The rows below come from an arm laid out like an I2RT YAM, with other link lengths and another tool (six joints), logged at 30 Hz.
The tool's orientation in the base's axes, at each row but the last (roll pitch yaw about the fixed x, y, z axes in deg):
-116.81 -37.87 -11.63
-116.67 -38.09 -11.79
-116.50 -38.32 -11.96
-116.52 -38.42 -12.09
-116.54 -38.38 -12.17
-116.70 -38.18 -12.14
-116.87 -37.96 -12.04
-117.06 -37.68 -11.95
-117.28 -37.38 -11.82
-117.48 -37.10 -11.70
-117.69 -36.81 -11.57
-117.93 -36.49 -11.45
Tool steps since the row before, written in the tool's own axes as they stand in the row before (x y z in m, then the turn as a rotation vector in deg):
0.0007 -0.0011 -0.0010 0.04 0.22 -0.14
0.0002 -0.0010 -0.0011 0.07 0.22 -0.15
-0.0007 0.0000 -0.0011 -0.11 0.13 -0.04
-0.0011 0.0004 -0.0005 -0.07 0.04 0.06
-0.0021 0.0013 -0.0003 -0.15 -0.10 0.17
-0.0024 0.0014 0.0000 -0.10 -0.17 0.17
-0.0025 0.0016 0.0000 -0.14 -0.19 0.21
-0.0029 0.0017 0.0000 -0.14 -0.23 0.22
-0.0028 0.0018 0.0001 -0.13 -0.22 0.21
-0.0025 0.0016 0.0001 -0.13 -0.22 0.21
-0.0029 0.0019 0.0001 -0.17 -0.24 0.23
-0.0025 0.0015 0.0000 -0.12 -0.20 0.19
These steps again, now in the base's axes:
-0.0004 -0.0003 0.0016 0.07 -0.24 -0.08
-0.0008 -0.0004 0.0012 0.08 -0.26 -0.06
-0.0010 -0.0008 0.0000 -0.04 -0.09 -0.15
-0.0009 -0.0004 -0.0008 -0.01 0.04 -0.09
-0.0012 -0.0006 -0.0021 -0.08 0.22 -0.08
-0.0012 -0.0004 -0.0025 -0.07 0.25 0.00
-0.0012 -0.0005 -0.0027 -0.10 0.30 -0.03
-0.0015 -0.0005 -0.0030 -0.11 0.33 0.00
-0.0014 -0.0005 -0.0030 -0.10 0.31 0.00
-0.0012 -0.0004 -0.0027 -0.10 0.31 0.00
-0.0014 -0.0005 -0.0031 -0.13 0.35 -0.02
-0.0013 -0.0004 -0.0026 -0.09 0.29 0.00

